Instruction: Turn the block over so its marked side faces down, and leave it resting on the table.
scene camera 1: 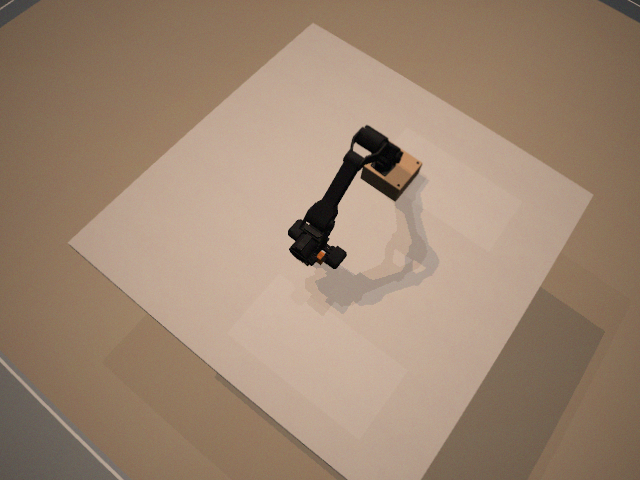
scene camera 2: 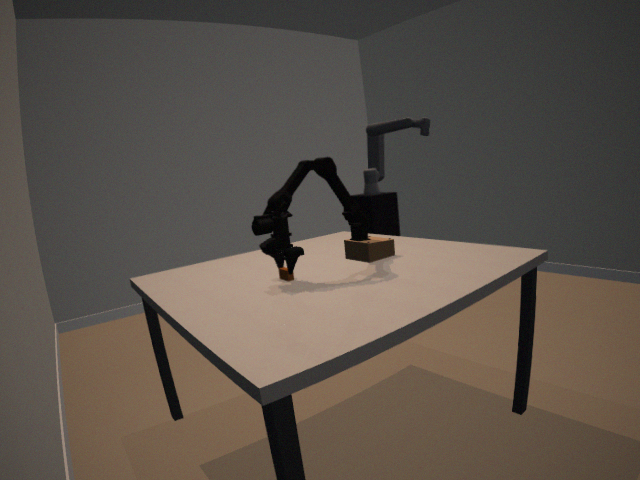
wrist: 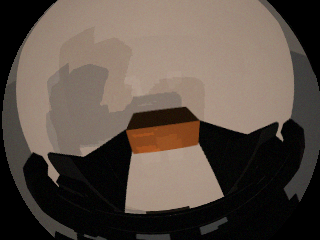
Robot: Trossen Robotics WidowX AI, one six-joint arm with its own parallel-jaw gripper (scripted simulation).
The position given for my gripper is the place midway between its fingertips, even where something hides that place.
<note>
I see my gripper [scene camera 2: 285, 273].
My gripper is seen too in scene camera 1 [scene camera 1: 315, 254] and in the wrist view [wrist: 162, 128].
</note>
